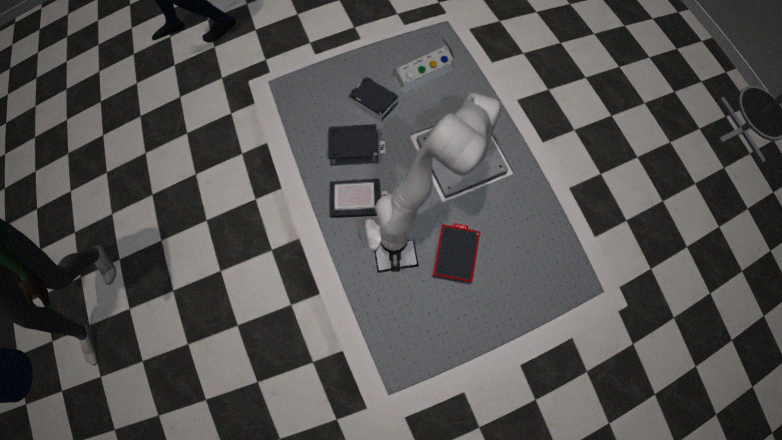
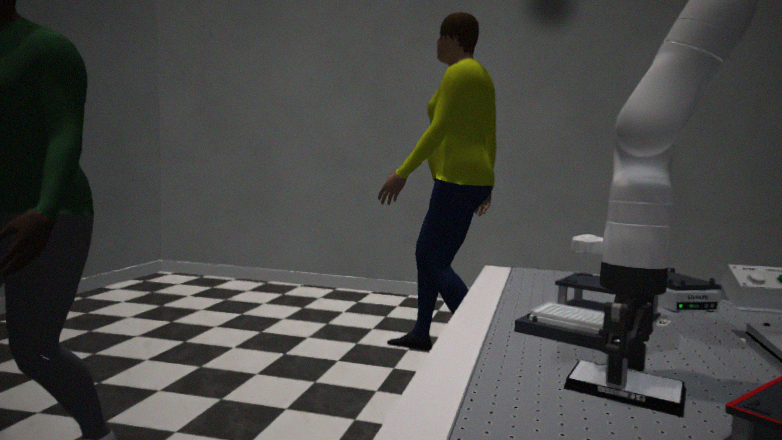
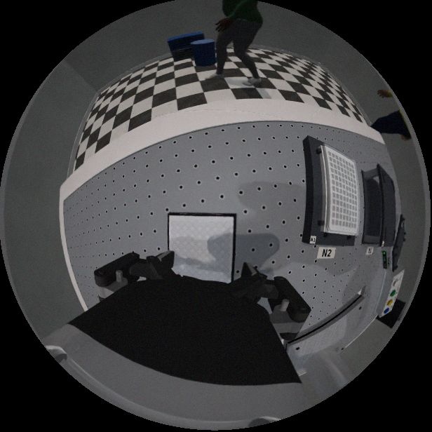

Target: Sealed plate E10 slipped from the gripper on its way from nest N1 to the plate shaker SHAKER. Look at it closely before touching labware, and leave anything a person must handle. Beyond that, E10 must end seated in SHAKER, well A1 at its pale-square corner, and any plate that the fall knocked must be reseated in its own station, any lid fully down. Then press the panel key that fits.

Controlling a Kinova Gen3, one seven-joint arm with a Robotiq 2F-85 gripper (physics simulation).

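Note:
A dark-edged plate with a pale top lies flat on the bench; its side label is blurred and seems to read E10. My gripper is open and empty, low over this plate's middle. A pale gridded plate lies in nest N2; I cannot tell if it is fully seated. The SHAKER shows a green display and no plate on its dark top. The key panel has white, green, yellow and blue keys.
A dark station with a raised top stands between N2 and the SHAKER. A red-edged dark station is beside the pale-topped plate. The arm's base plate is mid-bench. People in green and yellow are beyond the bench edge.

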